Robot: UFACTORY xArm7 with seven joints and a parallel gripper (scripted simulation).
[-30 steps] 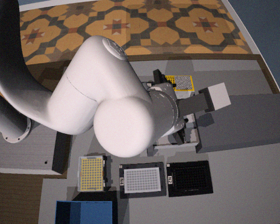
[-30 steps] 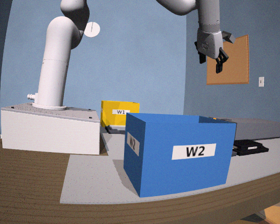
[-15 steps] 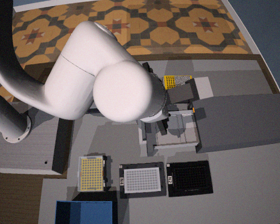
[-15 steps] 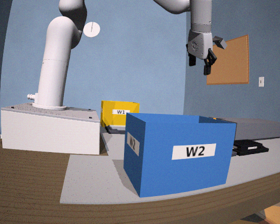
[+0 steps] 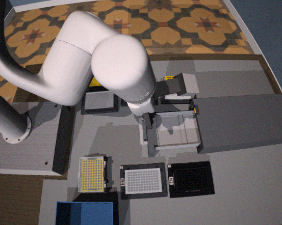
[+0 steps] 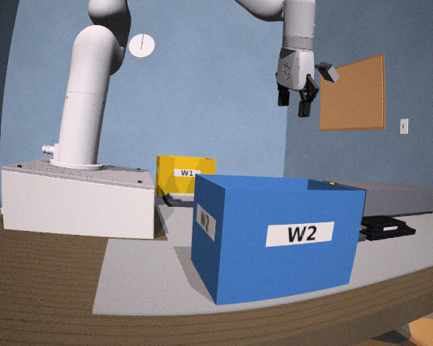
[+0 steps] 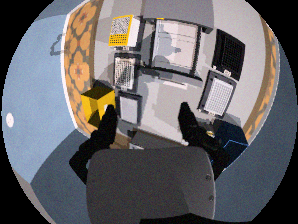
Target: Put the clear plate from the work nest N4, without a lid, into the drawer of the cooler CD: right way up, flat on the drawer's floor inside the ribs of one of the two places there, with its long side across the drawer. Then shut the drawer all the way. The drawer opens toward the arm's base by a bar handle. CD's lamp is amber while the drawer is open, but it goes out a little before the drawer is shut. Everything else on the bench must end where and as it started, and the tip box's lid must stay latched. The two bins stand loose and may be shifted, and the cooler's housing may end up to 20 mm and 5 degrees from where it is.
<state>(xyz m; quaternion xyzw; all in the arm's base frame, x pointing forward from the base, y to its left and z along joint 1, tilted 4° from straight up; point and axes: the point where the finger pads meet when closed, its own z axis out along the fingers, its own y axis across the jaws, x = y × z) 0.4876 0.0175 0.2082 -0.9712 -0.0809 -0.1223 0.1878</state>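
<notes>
My gripper is now 10 mm past the clear plate, 180 mm to the left of it and 250 mm above it. From my hand the other things lie so: yellow tip box 140 mm ahead, 200 mm to the left, 220 mm below; then white plate 30 mm behind, 200 mm to the left, 250 mm below; then cooler drawer 130 mm ahead, 10 mm to the left, 250 mm below.
</notes>
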